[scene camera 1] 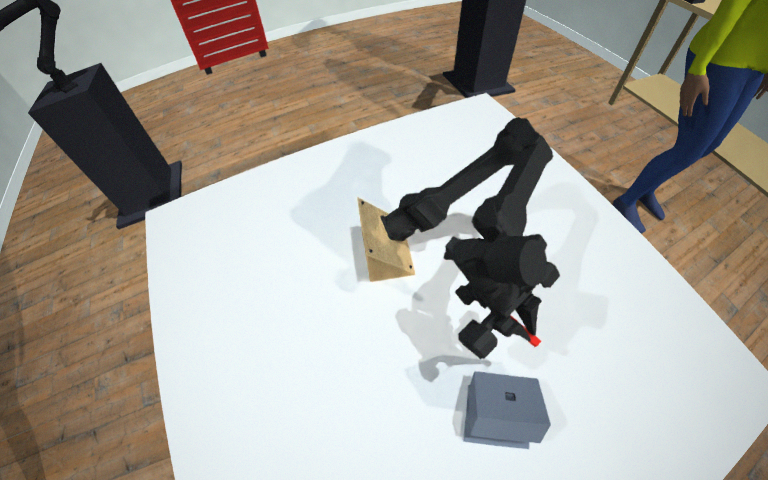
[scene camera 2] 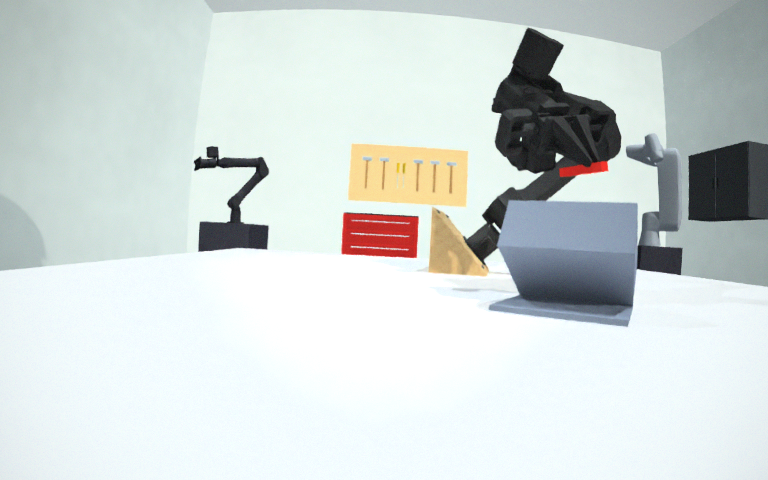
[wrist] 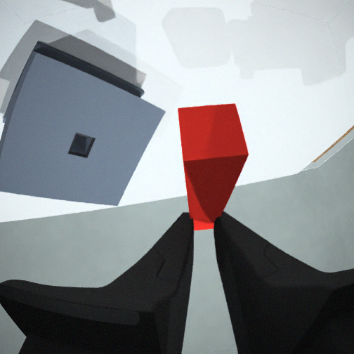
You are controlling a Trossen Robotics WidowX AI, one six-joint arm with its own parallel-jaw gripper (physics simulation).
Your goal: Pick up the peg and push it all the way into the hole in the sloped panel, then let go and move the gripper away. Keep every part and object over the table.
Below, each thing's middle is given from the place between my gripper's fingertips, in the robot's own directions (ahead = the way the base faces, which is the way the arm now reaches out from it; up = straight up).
Labels:
The red peg (wrist: 214,151) lies 20 mm behind my hand and 10 mm to the right of it.

